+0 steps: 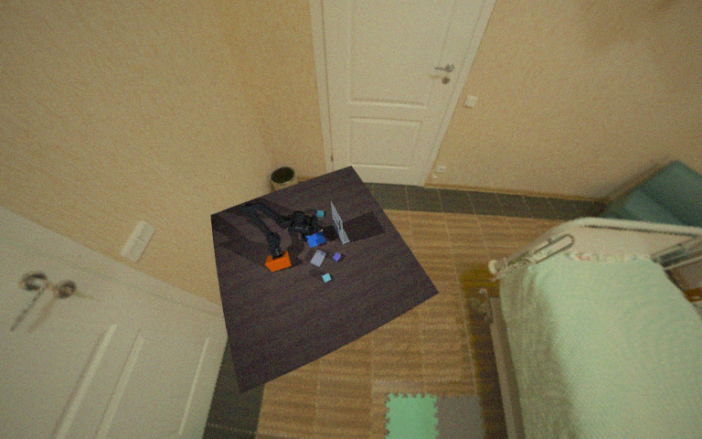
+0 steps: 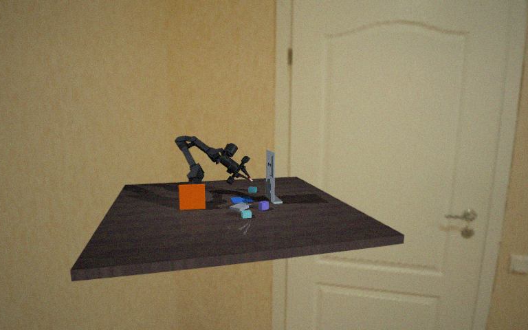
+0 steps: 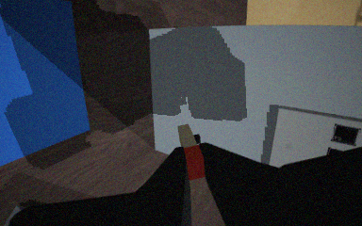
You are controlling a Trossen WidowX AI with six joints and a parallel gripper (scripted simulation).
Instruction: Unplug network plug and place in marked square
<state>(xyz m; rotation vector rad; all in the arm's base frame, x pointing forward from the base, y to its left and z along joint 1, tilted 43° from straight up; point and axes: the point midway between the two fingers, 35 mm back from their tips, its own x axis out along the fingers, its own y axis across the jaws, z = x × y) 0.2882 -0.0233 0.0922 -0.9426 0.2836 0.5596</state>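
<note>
Right now my gripper tip is 13 cm above the blue marked square, 4 cm past it and 3 cm to the right of it. The rest, counted from my gripper tip: grey flat block 13 cm to the right, 13 cm below, 8 cm behind; then network plug right at my gripper tip; then grey upright panel 13 cm ahead, 2 cm to the right.
</note>
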